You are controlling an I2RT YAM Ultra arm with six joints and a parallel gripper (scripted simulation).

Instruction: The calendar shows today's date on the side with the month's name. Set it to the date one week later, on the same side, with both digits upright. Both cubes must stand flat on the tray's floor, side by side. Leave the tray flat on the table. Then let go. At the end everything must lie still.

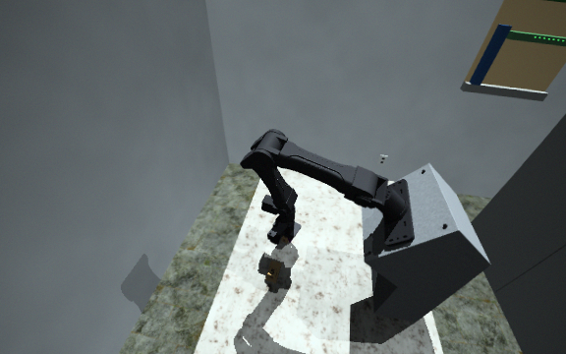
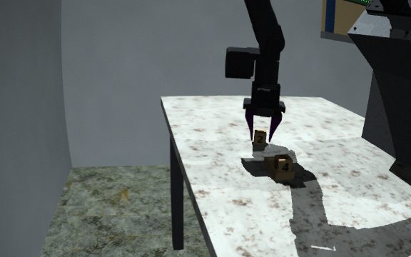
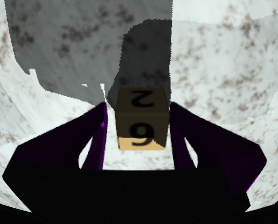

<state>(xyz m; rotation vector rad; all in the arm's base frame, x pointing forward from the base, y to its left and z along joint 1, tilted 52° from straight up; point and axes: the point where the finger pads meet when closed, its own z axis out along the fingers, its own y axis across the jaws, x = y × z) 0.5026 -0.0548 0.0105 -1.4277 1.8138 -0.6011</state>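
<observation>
The wooden digit cube lies right at my hand.
</observation>
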